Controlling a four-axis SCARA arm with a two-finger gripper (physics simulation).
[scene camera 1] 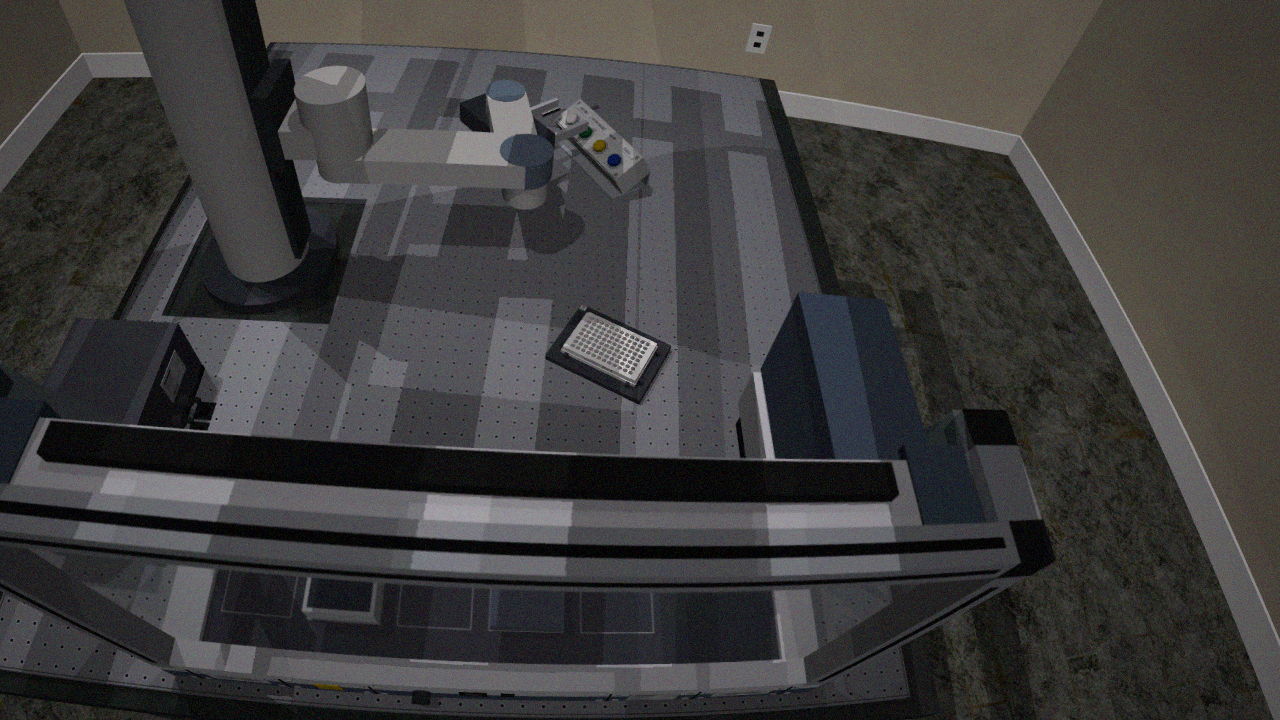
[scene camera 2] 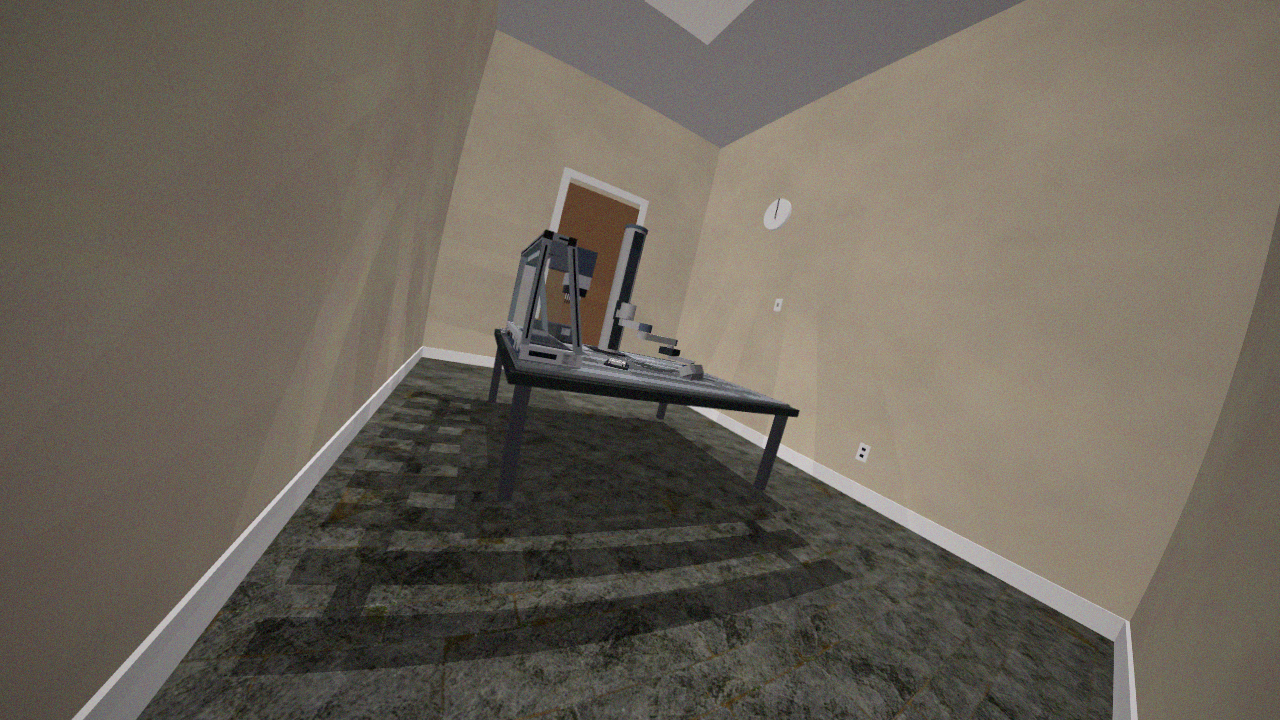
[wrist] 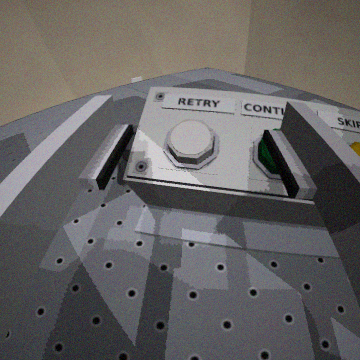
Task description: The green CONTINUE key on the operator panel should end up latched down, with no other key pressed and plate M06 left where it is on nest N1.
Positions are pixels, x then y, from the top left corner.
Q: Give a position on a grey button box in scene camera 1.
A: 632, 174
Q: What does the white well plate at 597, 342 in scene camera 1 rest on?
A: A black tray.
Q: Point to a grey button box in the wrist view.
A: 229, 199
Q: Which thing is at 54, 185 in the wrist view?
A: My gripper.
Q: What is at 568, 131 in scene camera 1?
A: My gripper.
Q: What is my gripper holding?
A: Nothing.
